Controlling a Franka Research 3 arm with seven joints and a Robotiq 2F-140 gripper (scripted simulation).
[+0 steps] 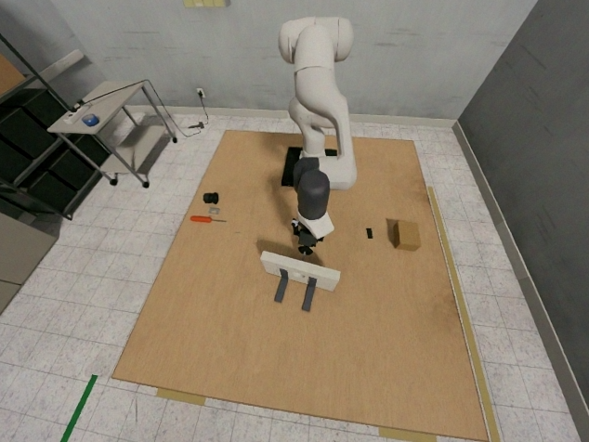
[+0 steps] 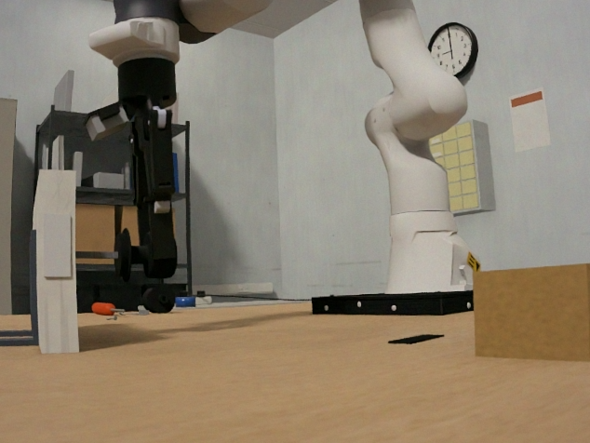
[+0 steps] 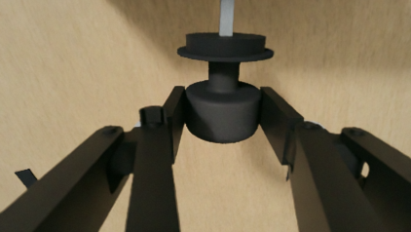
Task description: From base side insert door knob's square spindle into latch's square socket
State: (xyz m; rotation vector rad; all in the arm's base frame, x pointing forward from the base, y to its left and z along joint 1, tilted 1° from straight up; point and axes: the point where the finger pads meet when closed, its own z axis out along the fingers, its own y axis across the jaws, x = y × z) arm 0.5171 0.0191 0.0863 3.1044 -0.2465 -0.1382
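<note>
Now: the white wood block 130 mm ahead of my hand, 30 mm below it and 20 mm to the right of it. Round my hand: black flat plate 290 mm to the left, 130 mm behind, 120 mm below; then orange screwdriver 520 mm to the right, 110 mm below, 110 mm behind; then cardboard box 460 mm to the left, 120 mm behind, 90 mm below.
</note>
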